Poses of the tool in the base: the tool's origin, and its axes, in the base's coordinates. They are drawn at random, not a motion.
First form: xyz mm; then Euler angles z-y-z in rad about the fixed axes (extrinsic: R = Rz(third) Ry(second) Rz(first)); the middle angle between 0 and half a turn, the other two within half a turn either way.
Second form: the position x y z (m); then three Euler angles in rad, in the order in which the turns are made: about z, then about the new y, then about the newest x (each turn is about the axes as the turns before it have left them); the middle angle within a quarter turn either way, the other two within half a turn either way. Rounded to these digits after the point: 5 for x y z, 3 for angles.
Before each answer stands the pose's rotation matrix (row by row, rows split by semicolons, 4 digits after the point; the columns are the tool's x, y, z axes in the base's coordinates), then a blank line. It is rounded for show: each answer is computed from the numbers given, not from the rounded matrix.
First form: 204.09 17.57 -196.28 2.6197 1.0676 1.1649
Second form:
-0.6231 0.7015 0.3459; -0.1872 -0.5631 0.8049; 0.7594 0.4367 0.4822

0.20409 0.01757 -0.19628 -2.850 -0.862 0.736
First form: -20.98 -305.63 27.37 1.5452 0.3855 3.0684
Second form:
-0.0968 0.9220 -0.3750; -0.9953 -0.0933 0.0275; -0.0096 0.3759 0.9266

-0.02098 -0.30563 0.02737 -1.668 0.010 0.385
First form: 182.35 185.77 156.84 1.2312 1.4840 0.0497
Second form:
-0.0180 -0.0982 0.9950; 0.9432 0.3286 0.0495; -0.3319 0.9393 0.0867

0.18235 0.18577 0.15684 1.590 0.338 1.479
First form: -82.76 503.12 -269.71 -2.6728 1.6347 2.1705
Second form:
0.3408 0.7527 -0.5632; 0.3020 0.4797 0.8238; 0.8903 -0.4509 -0.0639

-0.08276 0.50312 -0.26971 0.725 -1.098 -1.711
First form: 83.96 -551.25 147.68 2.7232 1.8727 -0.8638
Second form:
0.4854 -0.6163 0.6202; 0.0573 -0.6854 -0.7259; 0.8724 0.3879 -0.2973

0.08396 -0.55125 0.14768 0.118 -1.060 2.225
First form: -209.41 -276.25 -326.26 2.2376 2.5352 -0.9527
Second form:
0.9349 -0.1299 0.3303; 0.0412 -0.8846 -0.4645; 0.3525 0.4478 -0.8217

-0.20941 -0.27625 -0.32626 0.044 -0.360 2.643
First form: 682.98 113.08 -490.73 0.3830 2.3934 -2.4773
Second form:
0.7656 0.3562 -0.5356; 0.1249 -0.8992 -0.4194; -0.6310 0.2542 -0.7329

0.68298 0.11308 -0.49073 0.162 0.683 2.808
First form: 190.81 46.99 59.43 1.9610 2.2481 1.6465
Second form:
-0.9402 0.3355 -0.0589; 0.1678 0.6067 0.7770; 0.2964 0.7207 -0.6267

0.19081 0.04699 0.05943 2.965 -0.301 2.287
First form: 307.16 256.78 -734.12 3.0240 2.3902 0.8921
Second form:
0.3643 0.8268 0.4286; 0.6385 -0.5567 0.5314; 0.6779 0.0801 -0.7307

0.30716 0.25678 -0.73412 1.052 -0.745 3.032
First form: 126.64 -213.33 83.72 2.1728 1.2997 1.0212
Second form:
-0.7820 0.3676 0.5033; 0.3012 -0.4840 0.8216; 0.5456 0.7941 0.2678

0.12664 -0.21333 0.08372 2.774 -0.577 1.246
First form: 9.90 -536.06 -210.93 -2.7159 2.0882 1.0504
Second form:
0.5823 0.6886 0.4321; 0.1855 -0.6301 0.7541; 0.7915 -0.3589 -0.4946

0.00990 -0.53606 -0.21093 0.308 -0.913 -2.514
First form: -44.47 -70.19 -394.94 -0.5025 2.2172 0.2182
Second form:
-0.4111 -0.4729 0.7793; -0.5845 0.7928 0.1728; -0.6996 -0.3845 -0.6023

-0.04447 -0.07019 -0.39494 -2.184 0.775 -2.573
